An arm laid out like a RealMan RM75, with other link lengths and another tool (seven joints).
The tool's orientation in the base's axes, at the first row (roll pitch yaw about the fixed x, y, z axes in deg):
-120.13 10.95 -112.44
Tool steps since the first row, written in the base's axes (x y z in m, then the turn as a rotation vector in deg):
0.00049 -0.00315 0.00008 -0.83 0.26 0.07
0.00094 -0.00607 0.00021 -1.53 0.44 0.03
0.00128 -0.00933 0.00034 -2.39 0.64 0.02
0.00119 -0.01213 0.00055 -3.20 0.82 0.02
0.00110 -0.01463 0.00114 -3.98 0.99 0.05
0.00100 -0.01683 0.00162 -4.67 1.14 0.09
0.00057 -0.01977 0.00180 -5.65 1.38 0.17
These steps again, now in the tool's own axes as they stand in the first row. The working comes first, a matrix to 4 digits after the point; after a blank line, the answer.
The tool's axes in the first row as the columns of a matrix, in the base's axes (used below as rounded here):
-0.3748 -0.4012 0.8358
-0.9075 0.3435 -0.2420
-0.1900 -0.8491 -0.4928

0.00266 -0.00135 0.00113 0.06 0.36 -0.79
0.00512 -0.00264 0.00215 0.17 0.74 -1.40
0.00792 -0.00401 0.00316 0.31 1.16 -2.16
0.01046 -0.00511 0.00366 0.45 1.55 -2.88
0.01265 -0.00643 0.00390 0.58 1.89 -3.59
0.01459 -0.00756 0.00411 0.70 2.19 -4.22
0.01739 -0.00855 0.00437 0.83 2.60 -5.14

